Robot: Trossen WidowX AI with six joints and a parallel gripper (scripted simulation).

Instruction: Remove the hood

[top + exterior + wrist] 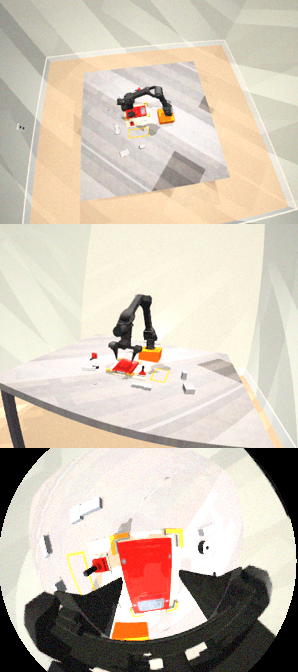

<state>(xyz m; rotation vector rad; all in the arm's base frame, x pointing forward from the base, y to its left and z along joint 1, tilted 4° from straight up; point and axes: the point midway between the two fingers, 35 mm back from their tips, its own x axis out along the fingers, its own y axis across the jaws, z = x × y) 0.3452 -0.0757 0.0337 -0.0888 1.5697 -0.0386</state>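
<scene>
Now: gripper tip 2 cm above the red hood.
</scene>
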